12 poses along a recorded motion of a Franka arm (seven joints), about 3 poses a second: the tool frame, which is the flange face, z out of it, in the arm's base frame.
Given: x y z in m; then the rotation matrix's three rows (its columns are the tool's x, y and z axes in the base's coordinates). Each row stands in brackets.
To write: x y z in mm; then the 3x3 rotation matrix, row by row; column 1 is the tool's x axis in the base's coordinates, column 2 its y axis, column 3 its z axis. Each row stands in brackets. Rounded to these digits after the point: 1 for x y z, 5 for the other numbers.
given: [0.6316 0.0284 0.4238], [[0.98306 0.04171 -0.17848], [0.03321 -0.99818 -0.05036], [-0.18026 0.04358 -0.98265]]
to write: [631.6 28.4 423.8], [[0.98306 0.04171 -0.17848], [0.03321 -0.99818 -0.05036], [-0.18026 0.04358 -0.98265]]
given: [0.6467 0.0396 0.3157], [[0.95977 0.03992 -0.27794], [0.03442 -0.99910 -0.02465], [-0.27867 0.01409 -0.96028]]
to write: [646.7 39.6 315.7], [[0.95977 0.03992 -0.27794], [0.03442 -0.99910 -0.02465], [-0.27867 0.01409 -0.96028]]
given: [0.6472 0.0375 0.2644], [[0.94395 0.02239 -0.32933], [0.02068 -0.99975 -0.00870], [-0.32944 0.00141 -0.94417]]
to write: [647.2 37.5 264.4], [[0.94395 0.02239 -0.32933], [0.02068 -0.99975 -0.00870], [-0.32944 0.00141 -0.94417]]
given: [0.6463 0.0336 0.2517], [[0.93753 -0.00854 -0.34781], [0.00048 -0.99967 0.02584], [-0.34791 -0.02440 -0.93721]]
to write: [646.3 33.6 251.7], [[0.93753 -0.00854 -0.34781], [0.00048 -0.99967 0.02584], [-0.34791 -0.02440 -0.93721]]
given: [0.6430 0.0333 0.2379], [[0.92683 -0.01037 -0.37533], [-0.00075 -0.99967 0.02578], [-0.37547 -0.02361 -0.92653]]
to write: [643.0 33.3 237.9], [[0.92683 -0.01037 -0.37533], [-0.00075 -0.99967 0.02578], [-0.37547 -0.02361 -0.92653]]
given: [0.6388 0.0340 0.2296], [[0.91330 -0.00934 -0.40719], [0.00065 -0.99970 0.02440], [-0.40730 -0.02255 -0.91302]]
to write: [638.8 34.0 229.6], [[0.91330 -0.00934 -0.40719], [0.00065 -0.99970 0.02440], [-0.40730 -0.02255 -0.91302]]
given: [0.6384 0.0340 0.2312], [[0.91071 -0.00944 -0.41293], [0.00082 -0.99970 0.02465], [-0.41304 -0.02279 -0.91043]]
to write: [638.4 34.0 231.2], [[0.91071 -0.00944 -0.41293], [0.00082 -0.99970 0.02465], [-0.41304 -0.02279 -0.91043]]
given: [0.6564 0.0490 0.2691], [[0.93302 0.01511 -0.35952], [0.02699 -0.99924 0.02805], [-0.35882 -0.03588 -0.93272]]
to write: [656.4 49.0 269.1], [[0.93302 0.01511 -0.35952], [0.02699 -0.99924 0.02805], [-0.35882 -0.03588 -0.93272]]
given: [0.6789 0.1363 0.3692], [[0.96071 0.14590 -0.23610], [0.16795 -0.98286 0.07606], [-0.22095 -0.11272 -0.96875]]
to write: [678.9 136.3 369.2], [[0.96071 0.14590 -0.23610], [0.16795 -0.98286 0.07606], [-0.22095 -0.11272 -0.96875]]
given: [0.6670 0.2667 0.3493], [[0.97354 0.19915 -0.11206], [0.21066 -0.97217 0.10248], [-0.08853 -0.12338 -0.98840]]
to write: [667.0 266.7 349.3], [[0.97354 0.19915 -0.11206], [0.21066 -0.97217 0.10248], [-0.08853 -0.12338 -0.98840]]
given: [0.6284 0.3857 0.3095], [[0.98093 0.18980 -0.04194], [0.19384 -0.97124 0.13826], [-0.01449 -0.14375 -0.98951]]
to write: [628.4 385.7 309.5], [[0.98093 0.18980 -0.04194], [0.19384 -0.97124 0.13826], [-0.01449 -0.14375 -0.98951]]
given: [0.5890 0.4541 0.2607], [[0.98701 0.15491 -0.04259], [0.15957 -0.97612 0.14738], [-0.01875 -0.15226 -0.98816]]
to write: [589.0 454.1 260.7], [[0.98701 0.15491 -0.04259], [0.15957 -0.97612 0.14738], [-0.01875 -0.15226 -0.98816]]
